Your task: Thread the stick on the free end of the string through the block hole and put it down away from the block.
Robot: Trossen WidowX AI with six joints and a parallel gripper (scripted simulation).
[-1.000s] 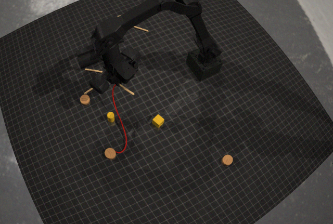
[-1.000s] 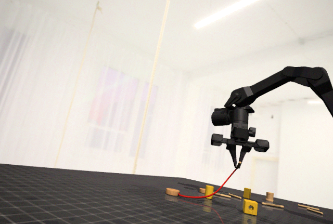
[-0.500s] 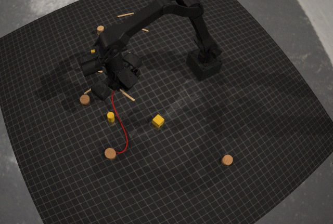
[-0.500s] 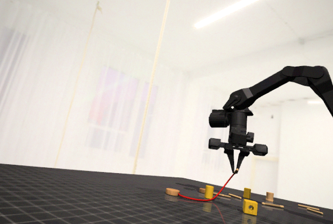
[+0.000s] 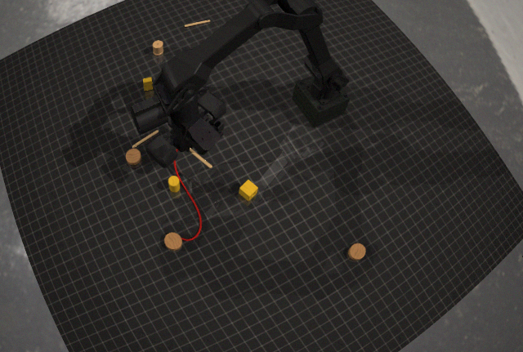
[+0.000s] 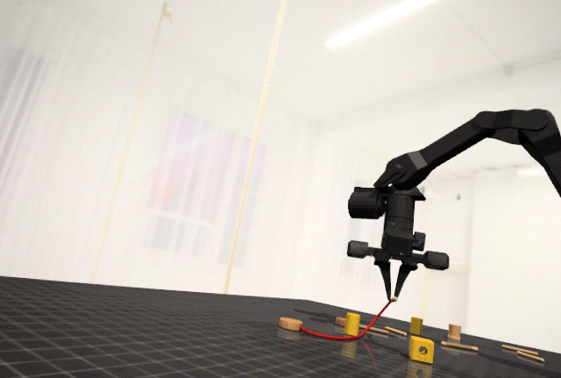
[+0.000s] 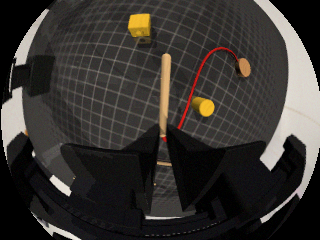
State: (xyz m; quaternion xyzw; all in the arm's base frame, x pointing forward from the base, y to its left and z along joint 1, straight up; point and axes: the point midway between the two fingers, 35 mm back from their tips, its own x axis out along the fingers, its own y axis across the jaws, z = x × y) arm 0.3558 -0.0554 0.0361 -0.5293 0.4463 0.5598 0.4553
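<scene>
My gripper tip is now 6 cm short of the yellow cylinder, 3 cm to the right of it and 5 cm above it. The rest, counted from my gripper tip: round wooden button: 14 cm ahead, 13 cm to the left, 6 cm below; then thin wooden stick: 1 cm to the left.
</scene>
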